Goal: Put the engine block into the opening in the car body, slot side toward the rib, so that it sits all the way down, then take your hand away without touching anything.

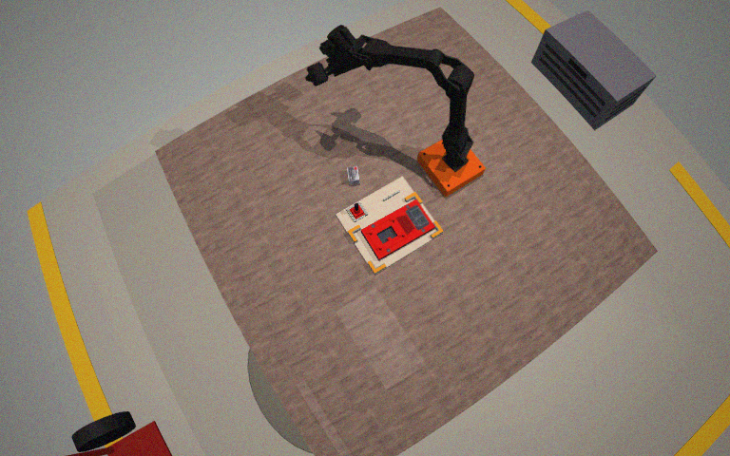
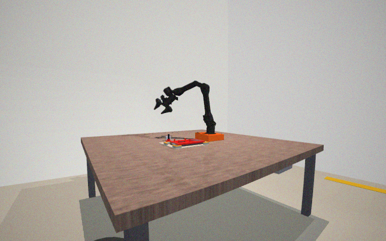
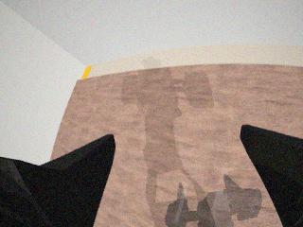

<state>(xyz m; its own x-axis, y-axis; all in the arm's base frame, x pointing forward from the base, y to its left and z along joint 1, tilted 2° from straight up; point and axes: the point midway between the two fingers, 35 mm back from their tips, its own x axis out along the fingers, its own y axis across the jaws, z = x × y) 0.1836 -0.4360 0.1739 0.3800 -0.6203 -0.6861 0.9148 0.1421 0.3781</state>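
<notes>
Right now my gripper tip is 27 cm to the right of the grey engine block, 20 cm above it and 9 cm short of it.
</notes>
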